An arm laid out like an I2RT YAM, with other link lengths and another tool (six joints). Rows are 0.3 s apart.
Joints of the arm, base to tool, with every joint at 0 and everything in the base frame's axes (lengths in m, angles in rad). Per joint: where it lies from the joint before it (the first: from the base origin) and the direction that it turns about. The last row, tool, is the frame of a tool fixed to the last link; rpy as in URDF.
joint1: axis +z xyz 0 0 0.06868
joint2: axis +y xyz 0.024 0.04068 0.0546
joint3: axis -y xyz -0.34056 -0.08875 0
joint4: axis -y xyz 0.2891 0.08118 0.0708
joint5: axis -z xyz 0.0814 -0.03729 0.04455
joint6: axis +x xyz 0.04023 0 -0.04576
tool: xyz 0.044 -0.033 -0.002 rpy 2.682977 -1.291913 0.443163
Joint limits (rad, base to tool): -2.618..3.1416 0..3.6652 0..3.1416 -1.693..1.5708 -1.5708..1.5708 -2.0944..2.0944
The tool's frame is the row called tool.
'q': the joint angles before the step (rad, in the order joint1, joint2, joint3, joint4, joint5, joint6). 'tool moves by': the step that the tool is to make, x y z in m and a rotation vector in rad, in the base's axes. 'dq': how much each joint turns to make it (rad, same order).
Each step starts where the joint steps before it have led.
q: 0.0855 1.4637 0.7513 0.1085 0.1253 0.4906
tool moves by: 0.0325 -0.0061 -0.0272 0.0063 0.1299 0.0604
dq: -0.0369 0.1528 0.1016 -0.0741 -0.0856 -0.0484
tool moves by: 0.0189 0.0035 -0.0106 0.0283 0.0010 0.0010
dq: 0.0016 0.0697 0.0392 0.0303 -0.0184 0.0215
